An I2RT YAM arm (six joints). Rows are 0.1 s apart.
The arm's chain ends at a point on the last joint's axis. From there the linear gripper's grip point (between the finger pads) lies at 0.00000 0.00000 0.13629 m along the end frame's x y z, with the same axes.
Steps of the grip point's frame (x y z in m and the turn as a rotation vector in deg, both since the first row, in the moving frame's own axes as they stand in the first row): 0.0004, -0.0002, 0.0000, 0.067, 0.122, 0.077; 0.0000, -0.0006, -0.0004, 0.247, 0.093, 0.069; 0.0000, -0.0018, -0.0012, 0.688, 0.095, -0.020; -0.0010, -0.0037, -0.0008, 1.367, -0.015, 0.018; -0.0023, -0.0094, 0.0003, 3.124, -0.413, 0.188; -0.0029, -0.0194, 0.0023, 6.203, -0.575, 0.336
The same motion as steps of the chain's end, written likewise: 0.0001, 0.0000, 0.0000, 0.067, 0.122, 0.077; -0.0002, 0.0000, -0.0004, 0.247, 0.093, 0.069; -0.0002, -0.0002, -0.0012, 0.688, 0.095, -0.020; -0.0010, -0.0004, -0.0008, 1.367, -0.015, 0.018; -0.0013, -0.0020, 0.0005, 3.124, -0.413, 0.188; -0.0016, -0.0047, 0.0031, 6.203, -0.575, 0.336
